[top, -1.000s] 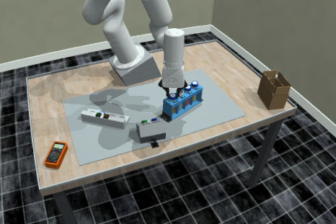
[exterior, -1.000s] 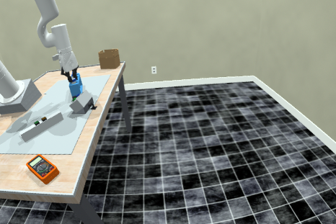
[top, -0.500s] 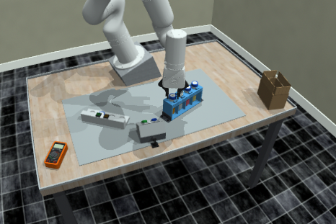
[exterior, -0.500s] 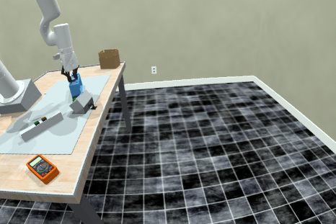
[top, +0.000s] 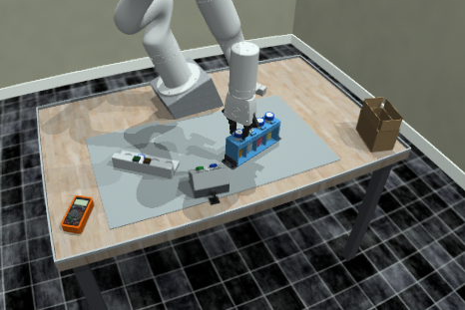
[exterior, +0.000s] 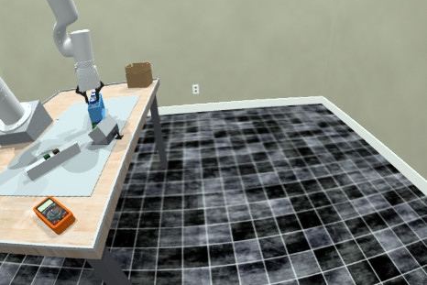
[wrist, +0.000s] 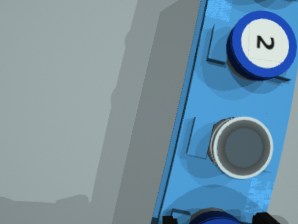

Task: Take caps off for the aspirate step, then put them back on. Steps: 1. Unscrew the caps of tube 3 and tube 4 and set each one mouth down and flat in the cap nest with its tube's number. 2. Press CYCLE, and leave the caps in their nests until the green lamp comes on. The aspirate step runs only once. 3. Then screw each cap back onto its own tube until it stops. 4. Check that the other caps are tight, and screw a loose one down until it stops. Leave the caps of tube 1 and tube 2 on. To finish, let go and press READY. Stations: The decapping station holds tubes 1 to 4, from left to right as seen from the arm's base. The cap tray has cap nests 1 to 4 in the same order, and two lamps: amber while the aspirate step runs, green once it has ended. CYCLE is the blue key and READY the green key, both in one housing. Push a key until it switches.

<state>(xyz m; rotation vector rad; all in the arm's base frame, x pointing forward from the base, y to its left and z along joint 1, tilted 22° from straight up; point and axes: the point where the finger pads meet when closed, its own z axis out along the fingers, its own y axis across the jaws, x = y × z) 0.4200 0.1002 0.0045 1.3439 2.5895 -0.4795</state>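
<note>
My gripper is now 1 cm above the blue-and-white cap. Round my hand: green key (16 cm to the right, 7 cm ahead, 6 cm below); blue key (12 cm to the right, 7 cm ahead, 6 cm below); key housing (14 cm to the right, 9 cm ahead, 8 cm below).
</note>
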